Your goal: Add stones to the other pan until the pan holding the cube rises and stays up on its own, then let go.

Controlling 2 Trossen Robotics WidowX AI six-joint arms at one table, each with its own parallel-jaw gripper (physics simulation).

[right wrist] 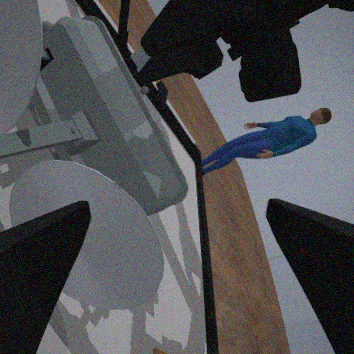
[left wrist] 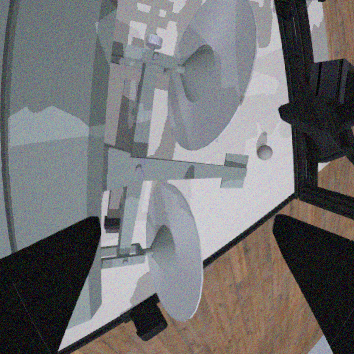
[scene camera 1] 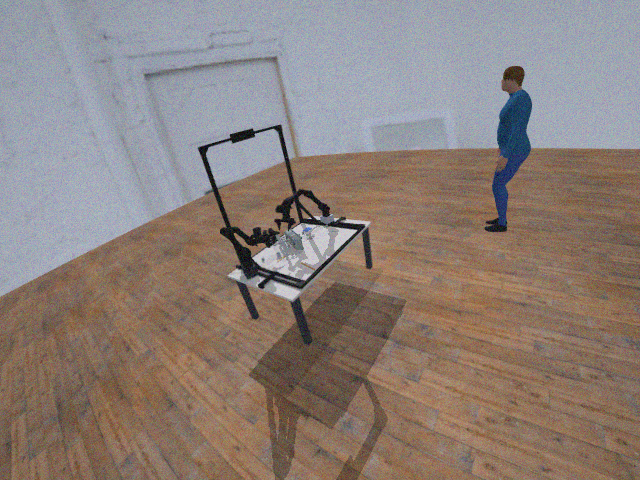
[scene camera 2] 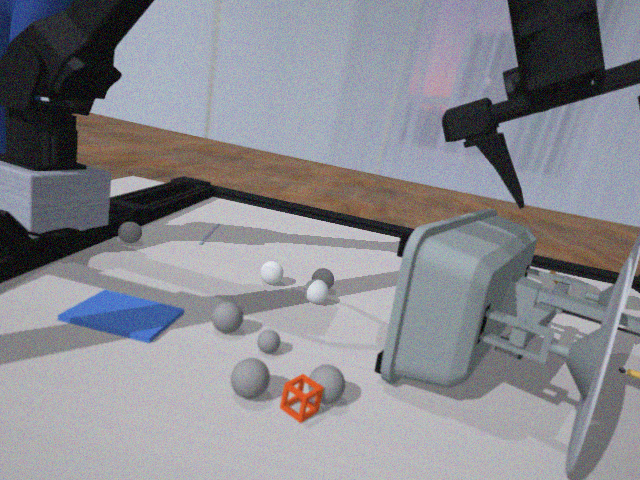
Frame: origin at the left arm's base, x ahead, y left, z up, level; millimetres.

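Where they show: left gripper, fingertip midpoint: [right wrist: 140, 68] [left wrist: 188, 224] [scene camera 1: 283, 230] [scene camera 2: 581, 196]; right gripper, fingertip midpoint: [right wrist: 179, 208] [left wrist: 326, 73] [scene camera 1: 278, 236]; left arm's base, link origin: [scene camera 1: 326, 215] [scene camera 2: 41, 163]; right arm's base, link origin: [left wrist: 350, 91] [scene camera 1: 248, 266].
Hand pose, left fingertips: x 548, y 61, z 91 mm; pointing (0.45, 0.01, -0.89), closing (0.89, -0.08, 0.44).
Observation:
Things, the pixels of their centre, and the offset from my left fingertips. "spot": a spot on its surface instead.
- pan, surface spot: [left wrist: 225, 75] spot: 74 mm ahead, 78 mm left, 57 mm down
- orange open-frame cube, body centre: [scene camera 2: 301, 397] 154 mm back, 171 mm right, 169 mm down
- large grey stone, body centre: [scene camera 2: 326, 383] 144 mm back, 150 mm right, 165 mm down
- large stone, body centre: [scene camera 2: 250, 378] [right wrist: 46, 28] 193 mm back, 179 mm right, 165 mm down
- mid-grey stone, body centre: [scene camera 2: 227, 317] 257 mm back, 111 mm right, 165 mm down
- white stone, body centre: [scene camera 2: 271, 272] 281 mm back, 22 mm left, 165 mm down
- flat blue pad, body centre: [scene camera 2: 125, 314] 337 mm back, 147 mm right, 176 mm down
- dark stone, body centre: [scene camera 2: 130, 232] 477 mm back, 2 mm left, 165 mm down
- small stone, body centre: [left wrist: 264, 152] 261 mm ahead, 28 mm right, 165 mm down
The balance's grey-green base [scene camera 2: 454, 310] [left wrist: 50, 180] [right wrist: 95, 105] lies tipped on its side, its pans standing steeply on edge: one pan [left wrist: 225, 75] and the other pan [left wrist: 177, 260] in the left wrist view. No stones show on them. An orange open-frame cube [scene camera 2: 301, 397] is on the table, off the pans, close to a large grey stone [scene camera 2: 333, 382]. Another large stone [scene camera 2: 250, 377], a mid-grey stone [scene camera 2: 227, 316], a white stone [scene camera 2: 271, 272] and several others lie loose. My left gripper [left wrist: 188, 224] is open and empty above the tipped balance. My right gripper [right wrist: 179, 208] is open and empty beside a pan [right wrist: 100, 245].
A flat blue pad [scene camera 2: 121, 315] lies left of the stones in scene camera 2. A dark stone [scene camera 2: 129, 232] lies near the black table rail. A small stone [left wrist: 264, 152] lies beyond the pans. A black overhead frame [scene camera 1: 241, 135] rises over the table. A person [scene camera 1: 514, 124] stands apart.

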